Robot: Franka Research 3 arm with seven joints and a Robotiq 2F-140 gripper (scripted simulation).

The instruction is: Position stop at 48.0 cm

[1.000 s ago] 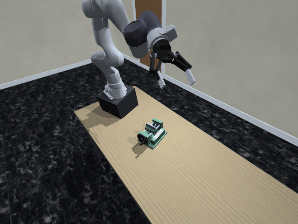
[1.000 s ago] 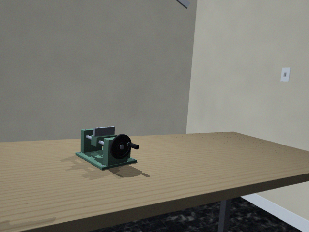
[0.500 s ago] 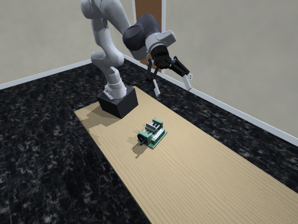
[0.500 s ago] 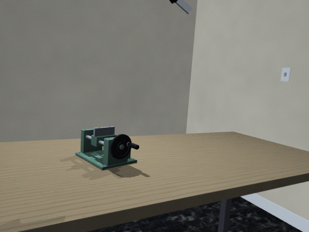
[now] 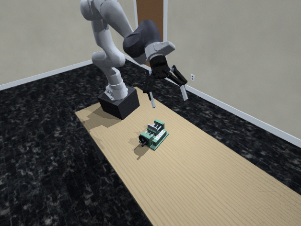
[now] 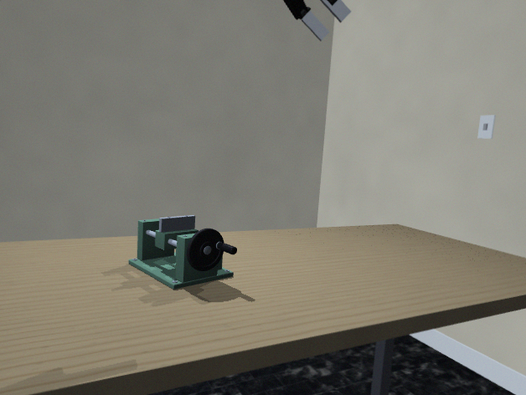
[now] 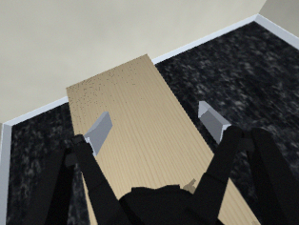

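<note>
Now: hand 23 cm past the black handwheel, 3 cm to the right of it and 48 cm above it. Also, from my hand: stop block (25 cm behind, 16 cm to the left, 47 cm below).
</note>
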